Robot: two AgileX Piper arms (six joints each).
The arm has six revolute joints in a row. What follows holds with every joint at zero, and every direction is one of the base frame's.
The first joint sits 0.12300 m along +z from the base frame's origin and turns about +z.
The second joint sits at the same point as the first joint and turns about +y.
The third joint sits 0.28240 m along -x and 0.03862 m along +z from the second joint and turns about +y.
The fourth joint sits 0.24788 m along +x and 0.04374 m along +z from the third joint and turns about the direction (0.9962, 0, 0.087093).
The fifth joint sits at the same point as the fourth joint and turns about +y.
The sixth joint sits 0.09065 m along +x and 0.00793 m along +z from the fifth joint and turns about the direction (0.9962, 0, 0.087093).
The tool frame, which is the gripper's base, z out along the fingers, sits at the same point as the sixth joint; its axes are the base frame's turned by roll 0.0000, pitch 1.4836 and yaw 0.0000 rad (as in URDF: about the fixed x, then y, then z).
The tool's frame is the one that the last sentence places.
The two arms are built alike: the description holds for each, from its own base.
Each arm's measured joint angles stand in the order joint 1, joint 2, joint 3, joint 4, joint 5, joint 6.
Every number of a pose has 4 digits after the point. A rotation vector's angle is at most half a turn.
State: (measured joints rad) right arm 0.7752 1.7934 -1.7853 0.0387 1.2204 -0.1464; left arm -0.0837 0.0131 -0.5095 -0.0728 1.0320 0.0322
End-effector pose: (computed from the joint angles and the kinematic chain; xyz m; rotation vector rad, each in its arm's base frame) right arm 0.2735 0.2726 0.3490 -1.2098 2.4534 0.2356; left arm -0.0033 -0.0054 0.2826 0.1189 2.0156 -0.1195
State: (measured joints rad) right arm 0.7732 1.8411 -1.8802 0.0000 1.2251 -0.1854; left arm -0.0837 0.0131 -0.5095 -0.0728 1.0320 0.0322
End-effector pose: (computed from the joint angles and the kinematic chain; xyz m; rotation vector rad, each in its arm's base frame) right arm 0.2863 0.2794 0.3572 -1.2376 2.3813 0.1870; left arm -0.0033 -0.0054 0.2826 0.1189 2.0156 -0.1195
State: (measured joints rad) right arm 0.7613 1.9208 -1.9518 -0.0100 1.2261 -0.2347; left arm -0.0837 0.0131 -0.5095 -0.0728 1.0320 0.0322
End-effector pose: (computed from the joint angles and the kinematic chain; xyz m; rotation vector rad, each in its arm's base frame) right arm 0.3048 0.2892 0.3450 -1.2853 2.3608 0.1516; left arm -0.0033 -0.0054 0.2826 0.1189 2.0156 -0.1195
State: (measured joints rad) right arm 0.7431 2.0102 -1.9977 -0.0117 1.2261 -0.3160; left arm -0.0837 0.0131 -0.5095 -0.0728 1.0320 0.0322
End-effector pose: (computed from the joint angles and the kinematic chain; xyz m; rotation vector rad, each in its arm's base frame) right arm 0.3251 0.2973 0.3197 -1.3796 2.3526 0.1072; left arm -0.0033 -0.0054 0.2826 0.1189 2.0156 -0.1195
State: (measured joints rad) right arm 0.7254 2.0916 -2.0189 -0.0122 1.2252 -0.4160; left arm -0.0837 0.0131 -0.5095 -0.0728 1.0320 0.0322
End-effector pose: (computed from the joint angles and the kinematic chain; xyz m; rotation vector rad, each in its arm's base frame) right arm 0.3423 0.3021 0.2892 -1.5060 2.3407 0.0612; left arm -0.0033 -0.0054 0.2826 0.1189 2.0156 -0.1195
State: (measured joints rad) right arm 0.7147 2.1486 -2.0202 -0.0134 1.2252 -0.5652; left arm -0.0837 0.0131 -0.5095 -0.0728 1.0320 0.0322
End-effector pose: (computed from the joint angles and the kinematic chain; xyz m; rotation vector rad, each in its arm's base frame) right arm 0.3522 0.3041 0.2633 -1.6971 2.2735 0.0137; left arm -0.0033 -0.0054 0.2826 0.1189 2.0156 -0.1195
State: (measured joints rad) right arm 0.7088 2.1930 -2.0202 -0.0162 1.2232 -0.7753; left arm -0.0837 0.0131 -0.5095 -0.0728 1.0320 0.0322
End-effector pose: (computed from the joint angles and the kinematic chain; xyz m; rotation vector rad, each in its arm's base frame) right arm 0.3587 0.3057 0.2426 -1.9501 2.1194 -0.0356; left arm -0.0033 -0.0054 0.2826 0.1189 2.0156 -0.1195
